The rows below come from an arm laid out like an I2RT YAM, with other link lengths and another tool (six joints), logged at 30 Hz.
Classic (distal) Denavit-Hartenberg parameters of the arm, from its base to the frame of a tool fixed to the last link. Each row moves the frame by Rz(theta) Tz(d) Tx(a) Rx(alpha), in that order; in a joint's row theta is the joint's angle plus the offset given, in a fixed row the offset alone. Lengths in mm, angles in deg.
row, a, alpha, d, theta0
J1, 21, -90, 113.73, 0
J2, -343.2, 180, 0, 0
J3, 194.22, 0, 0, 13.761
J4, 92.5, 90, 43.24, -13.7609
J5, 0, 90, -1.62, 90
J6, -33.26, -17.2, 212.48, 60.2
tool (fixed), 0, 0, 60.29, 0
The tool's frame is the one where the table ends.
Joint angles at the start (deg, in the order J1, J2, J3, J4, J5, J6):
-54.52, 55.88, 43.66, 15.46, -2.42, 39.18
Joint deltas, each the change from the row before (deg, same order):
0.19, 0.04, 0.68, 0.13, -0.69, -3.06
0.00, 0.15, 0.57, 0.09, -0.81, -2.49
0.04, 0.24, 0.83, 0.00, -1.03, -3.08
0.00, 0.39, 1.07, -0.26, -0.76, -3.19
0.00, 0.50, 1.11, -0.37, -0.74, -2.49
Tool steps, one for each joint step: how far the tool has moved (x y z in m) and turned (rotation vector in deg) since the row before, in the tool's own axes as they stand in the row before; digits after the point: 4 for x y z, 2 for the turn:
-0.0053, 0.0072, 0.0018, -0.98, 0.30, -3.14
-0.0038, 0.0054, 0.0019, -0.85, 0.33, -2.54
-0.0051, 0.0067, 0.0027, -1.09, 0.40, -3.14
-0.0050, 0.0046, 0.0031, -0.75, 0.54, -3.21
-0.0043, 0.0036, 0.0035, -0.72, 0.47, -2.49

